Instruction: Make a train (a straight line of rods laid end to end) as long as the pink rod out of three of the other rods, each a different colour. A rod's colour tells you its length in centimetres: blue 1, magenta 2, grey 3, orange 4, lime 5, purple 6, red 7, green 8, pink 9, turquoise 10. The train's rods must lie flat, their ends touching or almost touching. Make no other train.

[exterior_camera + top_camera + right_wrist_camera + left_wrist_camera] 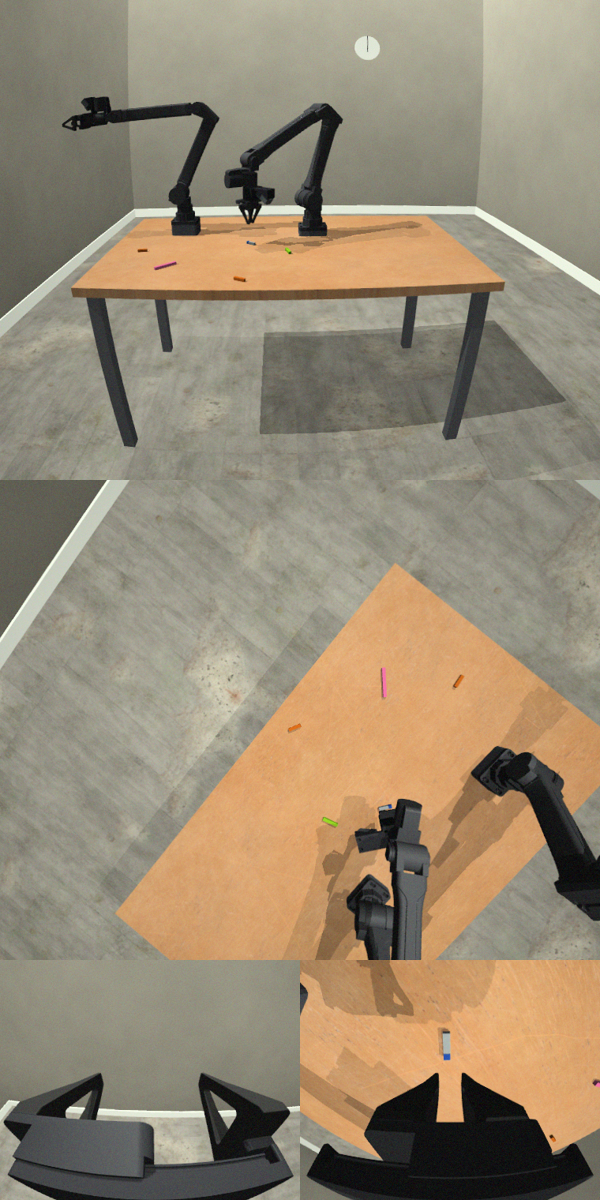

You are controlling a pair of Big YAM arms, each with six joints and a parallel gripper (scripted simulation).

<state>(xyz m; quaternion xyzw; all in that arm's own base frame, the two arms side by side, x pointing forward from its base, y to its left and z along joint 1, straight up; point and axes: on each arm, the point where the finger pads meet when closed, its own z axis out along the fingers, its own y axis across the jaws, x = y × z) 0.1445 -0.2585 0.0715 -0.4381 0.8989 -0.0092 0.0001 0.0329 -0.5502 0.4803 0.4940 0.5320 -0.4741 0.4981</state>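
My left hand is 90 mm short of the lime rod, 150 mm to the right of it and 90 mm above it. Also, from my left hand: pink rod (260 mm ahead, 280 mm to the right, 90 mm below); then grey rod (90 mm below); then blue rod (10 mm behind, 10 mm to the right, 90 mm below).
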